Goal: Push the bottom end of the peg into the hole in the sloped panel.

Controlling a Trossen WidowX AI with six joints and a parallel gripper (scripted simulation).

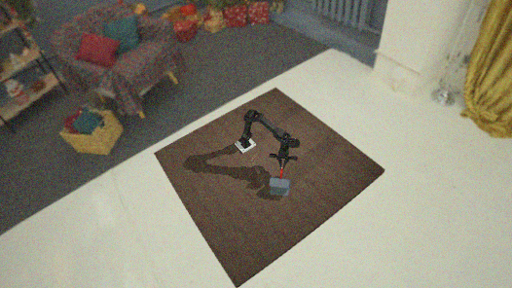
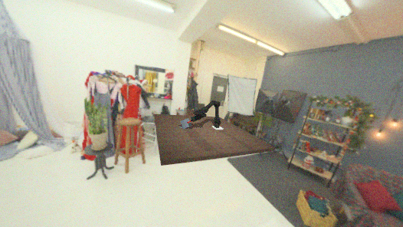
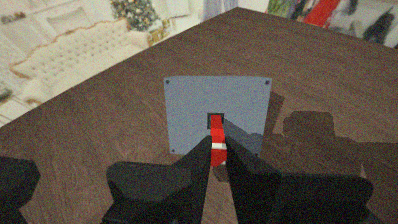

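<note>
My gripper tip is now 4 cm short of the grey sloped panel, 5 cm to the left of it and 6 cm above it. From my gripper tip the other things lie so: red peg (1 cm below).
</note>
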